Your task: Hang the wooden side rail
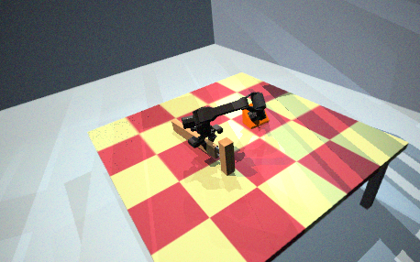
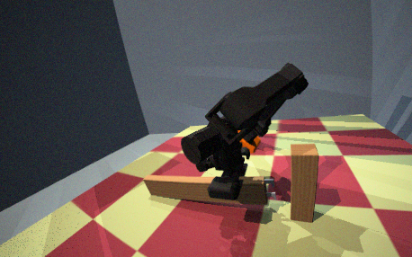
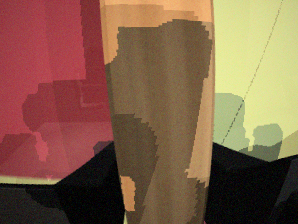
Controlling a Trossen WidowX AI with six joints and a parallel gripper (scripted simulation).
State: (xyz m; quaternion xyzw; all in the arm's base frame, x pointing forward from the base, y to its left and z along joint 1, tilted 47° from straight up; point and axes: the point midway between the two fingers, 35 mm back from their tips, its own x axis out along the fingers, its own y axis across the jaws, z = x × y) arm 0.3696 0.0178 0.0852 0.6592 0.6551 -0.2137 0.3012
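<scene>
Right now my gripper tip is 16 cm to the right of the wooden headboard post, 4 cm below it and 1 cm past it.
</scene>
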